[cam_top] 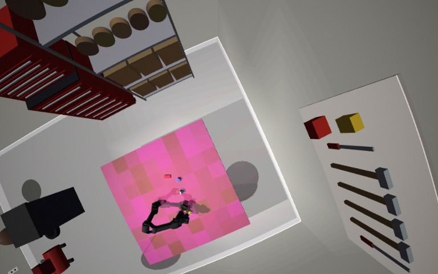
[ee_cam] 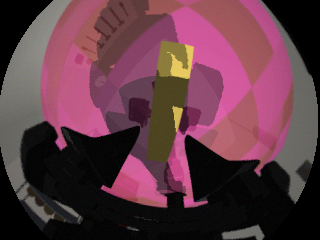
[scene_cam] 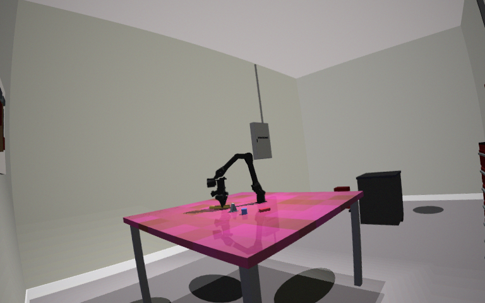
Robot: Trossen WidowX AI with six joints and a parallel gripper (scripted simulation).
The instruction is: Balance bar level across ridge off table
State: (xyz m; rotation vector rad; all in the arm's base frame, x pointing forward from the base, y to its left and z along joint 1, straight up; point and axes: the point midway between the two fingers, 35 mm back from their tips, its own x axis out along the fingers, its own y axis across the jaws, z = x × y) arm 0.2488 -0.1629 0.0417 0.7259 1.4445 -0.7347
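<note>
My gripper tip is 32 cm to the right of the small blue cube, 10 cm short of it and 1 cm below it. From my gripper tip the other things lie so: yellow bar 2 cm to the right, 2 cm ahead; small red block 40 cm to the left.
</note>
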